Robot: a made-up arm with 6 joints. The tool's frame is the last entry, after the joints.
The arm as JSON. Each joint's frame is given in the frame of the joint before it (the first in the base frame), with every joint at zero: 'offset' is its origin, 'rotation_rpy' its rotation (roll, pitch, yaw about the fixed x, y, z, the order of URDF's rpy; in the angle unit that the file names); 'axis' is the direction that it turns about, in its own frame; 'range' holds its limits. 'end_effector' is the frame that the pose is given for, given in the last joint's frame.
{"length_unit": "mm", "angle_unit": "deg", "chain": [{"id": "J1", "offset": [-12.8, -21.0, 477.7], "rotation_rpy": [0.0, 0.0, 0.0], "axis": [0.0, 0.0, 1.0], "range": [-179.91, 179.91]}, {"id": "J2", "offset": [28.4, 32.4, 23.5], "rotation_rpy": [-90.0, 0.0, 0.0], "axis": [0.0, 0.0, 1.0], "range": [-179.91, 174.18]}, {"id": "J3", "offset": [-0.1, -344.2, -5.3], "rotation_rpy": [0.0, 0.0, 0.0], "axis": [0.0, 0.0, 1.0], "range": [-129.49, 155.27]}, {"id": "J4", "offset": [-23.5, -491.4, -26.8], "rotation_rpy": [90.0, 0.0, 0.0], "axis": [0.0, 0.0, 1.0], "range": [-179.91, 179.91]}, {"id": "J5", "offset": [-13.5, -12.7, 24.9], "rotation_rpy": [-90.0, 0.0, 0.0], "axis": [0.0, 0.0, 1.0], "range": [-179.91, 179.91]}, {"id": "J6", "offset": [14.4, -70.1, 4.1], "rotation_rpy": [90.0, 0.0, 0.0], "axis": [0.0, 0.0, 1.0], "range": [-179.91, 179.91]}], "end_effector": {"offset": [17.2, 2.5, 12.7], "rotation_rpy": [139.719, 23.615, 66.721]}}
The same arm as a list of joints. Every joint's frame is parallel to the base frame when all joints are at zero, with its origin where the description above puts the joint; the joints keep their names.
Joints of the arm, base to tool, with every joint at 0 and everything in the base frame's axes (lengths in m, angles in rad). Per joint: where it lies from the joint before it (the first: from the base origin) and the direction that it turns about. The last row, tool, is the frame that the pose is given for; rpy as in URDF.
J1: origin -0.0128 -0.0210 0.4777 axis +z
J2: origin 0.0284 0.0324 0.0235 axis +y
J3: origin -0.0001 -0.0053 0.3442 axis +y
J4: origin -0.0235 -0.0268 0.4914 axis +z
J5: origin -0.0135 -0.0127 0.0249 axis +y
J6: origin 0.0144 0.0041 0.0701 axis +z
tool: origin 0.0172 0.0025 0.0127 rpy 2.4386 0.4122 1.1645
Joint limits (rad, base to tool): -3.1400..3.1400 -3.1400..3.0400 -2.2600..2.7100 -3.1400..3.1400 -3.1400..3.1400 -3.1400..3.1400

